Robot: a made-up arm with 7 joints.
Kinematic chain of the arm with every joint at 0, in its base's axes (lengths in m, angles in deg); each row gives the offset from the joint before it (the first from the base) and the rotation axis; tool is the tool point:
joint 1: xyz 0 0 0.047 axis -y
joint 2: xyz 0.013 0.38 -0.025 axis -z
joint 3: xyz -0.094 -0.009 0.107 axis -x
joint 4: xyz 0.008 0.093 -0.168 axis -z
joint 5: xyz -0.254 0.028 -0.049 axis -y
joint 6: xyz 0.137 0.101 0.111 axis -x
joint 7: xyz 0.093 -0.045 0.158 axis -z
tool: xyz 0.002 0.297 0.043
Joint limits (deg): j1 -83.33..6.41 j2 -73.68..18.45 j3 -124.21..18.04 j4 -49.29..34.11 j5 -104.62..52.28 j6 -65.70..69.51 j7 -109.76..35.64
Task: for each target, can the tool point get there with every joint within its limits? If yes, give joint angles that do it. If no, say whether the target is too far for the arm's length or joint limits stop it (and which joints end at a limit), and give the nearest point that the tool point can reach.
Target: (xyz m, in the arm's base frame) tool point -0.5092 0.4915 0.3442
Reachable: yes | joints -12.76 -15.10 -13.29 -1.44 25.69 10.07 -74.61
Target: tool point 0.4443 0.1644 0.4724
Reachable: yes | joints -57.84 -60.09 -91.49 -10.93 19.55 37.62 -2.18
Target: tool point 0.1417 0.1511 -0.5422
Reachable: no: joint limits stop it (at a limit: joint 1, joint 3, joint 4, joint 5, joint 6, joint 7) | nearest point 0.1233 0.2275 -0.5638 | short by 0.081 m
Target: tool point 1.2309 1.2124 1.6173
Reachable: no: too far | nearest point 0.5489 0.7319 0.7472 | short by 1.205 m
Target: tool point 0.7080 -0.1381 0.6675
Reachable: no: joint limits stop it (at a limit: joint 2, joint 3, joint 5, joint 6, joint 7) | nearest point 0.6303 -0.0508 0.5994 | short by 0.135 m
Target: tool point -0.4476 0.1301 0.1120
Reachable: yes | joints -10.65 -25.96 -83.93 -32.25 33.34 -9.52 -86.54
